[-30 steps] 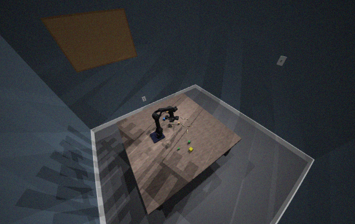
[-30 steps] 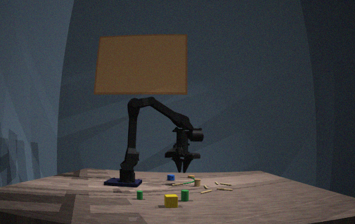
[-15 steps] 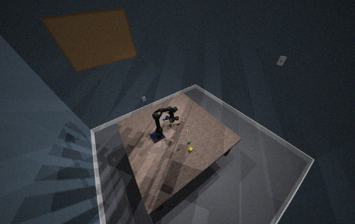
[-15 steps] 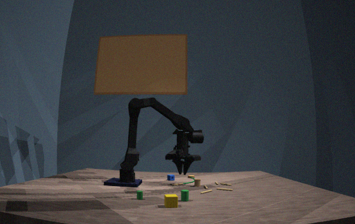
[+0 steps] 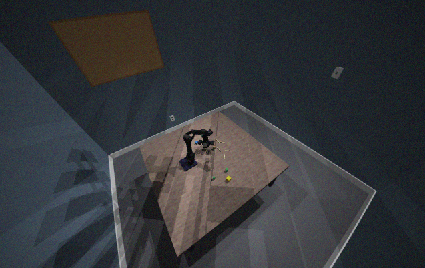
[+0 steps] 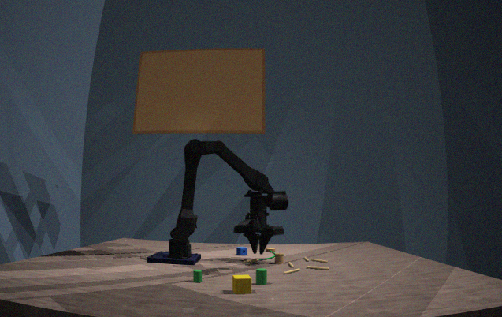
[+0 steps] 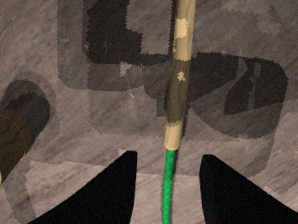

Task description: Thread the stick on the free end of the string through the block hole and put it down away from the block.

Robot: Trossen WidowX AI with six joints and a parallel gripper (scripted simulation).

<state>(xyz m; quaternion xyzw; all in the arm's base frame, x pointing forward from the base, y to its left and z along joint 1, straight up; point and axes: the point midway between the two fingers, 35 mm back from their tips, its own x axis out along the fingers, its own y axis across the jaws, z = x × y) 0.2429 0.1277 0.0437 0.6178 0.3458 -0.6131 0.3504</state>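
The thin wooden stick lies 1 cm behind my gripper tip, 1 cm to the right of it and 2 cm below it. Also, from my gripper tip: blue block (9 cm behind, 14 cm to the left, 1 cm below); tan wooden cylinder (8 cm ahead, 4 cm to the right, 1 cm below); round wooden button (28 cm to the left, 2 cm below).
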